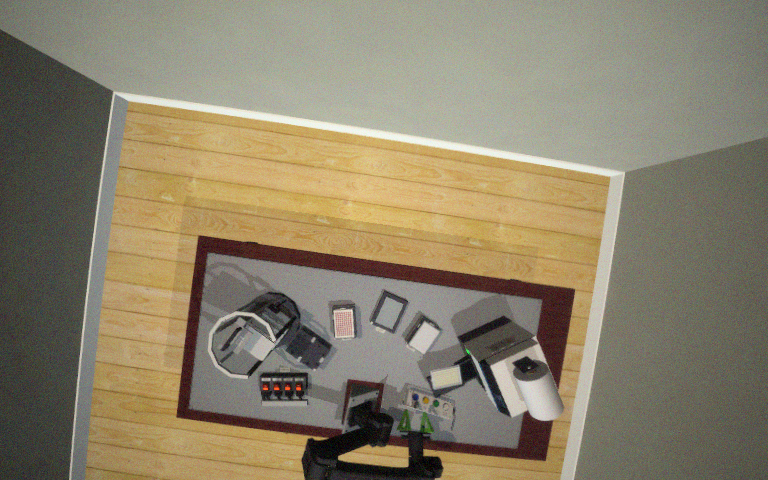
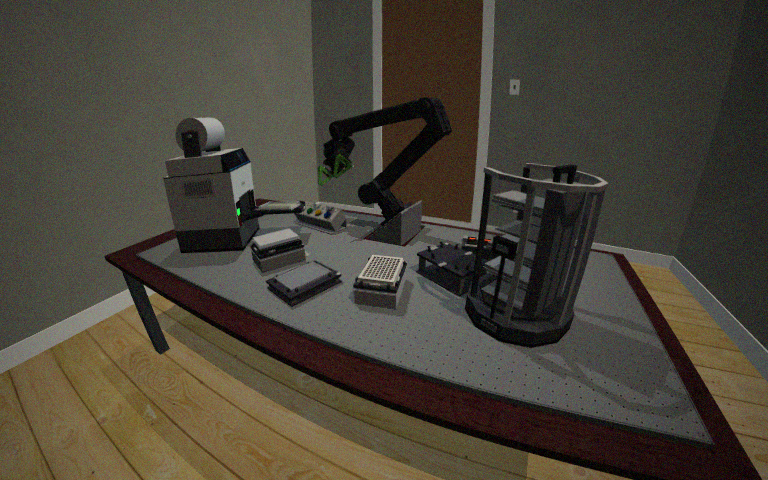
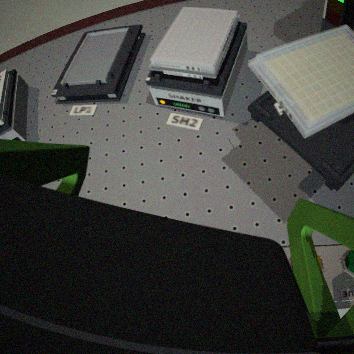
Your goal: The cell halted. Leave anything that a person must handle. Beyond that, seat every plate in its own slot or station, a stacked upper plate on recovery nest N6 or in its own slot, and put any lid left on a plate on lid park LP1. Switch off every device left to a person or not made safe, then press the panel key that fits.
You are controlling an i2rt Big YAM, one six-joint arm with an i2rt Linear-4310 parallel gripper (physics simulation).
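Frame: origin at the arm's base, x ahead, y left, z up, level; centimetres.
Where they show: gripper, fingertip midpoint: (image 1: 415,410) (image 2: 327,181) (image 3: 197,187); arm's base, origin of the base link: (image 1: 359,412) (image 2: 398,216).
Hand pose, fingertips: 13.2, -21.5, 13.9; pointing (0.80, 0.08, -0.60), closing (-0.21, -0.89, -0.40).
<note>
Each offset is from my fingertips to the centre of the thing, as dx, dy, dz. "*": to the spot under its first point.
My open, empty gripper (image 1: 415,418) (image 2: 335,169) (image 3: 192,177) hangs above the key panel {-5.3, -9.5, -15.8} (image 1: 431,409) (image 2: 322,217). On shaker SH2 {* +19.5, +1.8, -16.8} (image 3: 186,97), a white plate stack {+26.2, -0.8, -12.5} (image 1: 423,336) (image 2: 276,240) (image 3: 195,40) shows two labels, one above the other. A yellowish plate {+12.4, -12.4, -7.2} (image 1: 446,377) (image 3: 310,75) sits over the dark tray of the white roll device (image 1: 505,384) (image 2: 209,203), whose light is green. Lid park LP1 {+33.4, +16.1, -18.2} (image 1: 402,308) (image 2: 294,297) (image 3: 75,94) is a dark frame with a grey inner rectangle. A gridded plate {+26.1, +35.5, -13.8} (image 1: 343,322) (image 2: 382,270) sits on another station.
A tall round carousel (image 1: 212,342) (image 2: 521,333) with plates on its shelves stands at the far end from the roll device. Beside it are a dark raised nest {+11.1, +49.2, -16.2} (image 1: 308,346) (image 2: 444,259) and a bank {-11.3, +57.5, -17.4} (image 1: 282,390) of several orange-lit switches. Small labels there are unreadable.
</note>
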